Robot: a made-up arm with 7 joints.
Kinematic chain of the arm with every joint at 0, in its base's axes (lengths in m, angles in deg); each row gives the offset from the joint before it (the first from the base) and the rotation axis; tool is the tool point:
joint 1: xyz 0 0 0.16 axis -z
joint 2: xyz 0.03 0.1 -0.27 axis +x
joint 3: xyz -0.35 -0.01 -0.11 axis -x
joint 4: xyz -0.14 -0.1 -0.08 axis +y
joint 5: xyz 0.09 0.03 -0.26 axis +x
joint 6: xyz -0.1 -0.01 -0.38 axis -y
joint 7: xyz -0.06 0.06 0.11 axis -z
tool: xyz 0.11 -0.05 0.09
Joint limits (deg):
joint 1: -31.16..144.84
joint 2: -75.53..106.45
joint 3: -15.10..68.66
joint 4: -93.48..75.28
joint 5: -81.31..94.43
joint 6: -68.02..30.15
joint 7: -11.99..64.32
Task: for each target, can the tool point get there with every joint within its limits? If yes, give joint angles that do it. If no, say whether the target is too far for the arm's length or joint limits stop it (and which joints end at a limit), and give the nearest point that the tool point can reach.
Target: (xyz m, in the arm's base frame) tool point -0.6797 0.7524 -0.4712
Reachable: yes | joints 13.34 57.26 -4.61 59.07 12.32 -57.97 44.34
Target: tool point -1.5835 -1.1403 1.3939
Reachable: no: too far | nearest point -0.7620 -0.5487 0.3921 | short by 1.424 m
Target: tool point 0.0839 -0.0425 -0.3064
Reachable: yes | joints 109.68 8.29 45.32 -75.31 33.23 -28.55 7.31
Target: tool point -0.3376 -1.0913 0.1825
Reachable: no: joint limits stop it (at a limit: joint 1, joint 2, joint 6, joint 7) | nearest point -0.3402 -0.9275 0.1240 | short by 0.174 m
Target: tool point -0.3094 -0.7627 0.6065
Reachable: no: joint limits stop it (at a limit: joint 1, joint 2, joint 6, joint 7) | nearest point -0.3208 -0.6657 0.4715 | short by 0.167 m
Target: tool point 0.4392 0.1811 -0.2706
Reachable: yes | joints 82.71 68.43 20.27 -47.64 51.39 -12.98 -5.43
